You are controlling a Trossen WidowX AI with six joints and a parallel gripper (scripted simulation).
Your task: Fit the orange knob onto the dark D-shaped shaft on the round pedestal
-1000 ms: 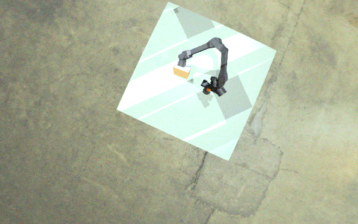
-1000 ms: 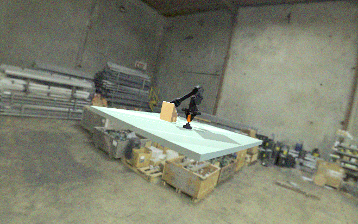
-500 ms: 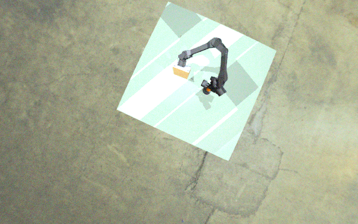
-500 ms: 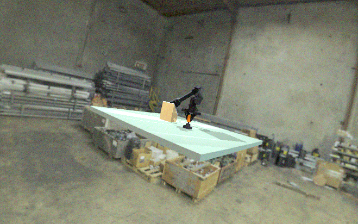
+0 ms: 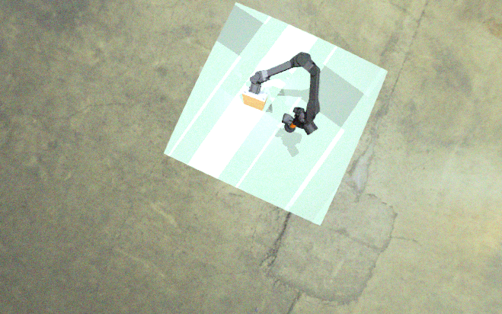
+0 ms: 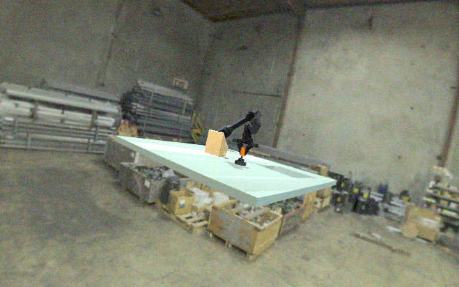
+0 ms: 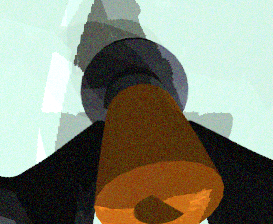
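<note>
The orange knob is 20 mm above my gripper tip. Round my gripper tip: round pedestal 40 mm below.
</note>
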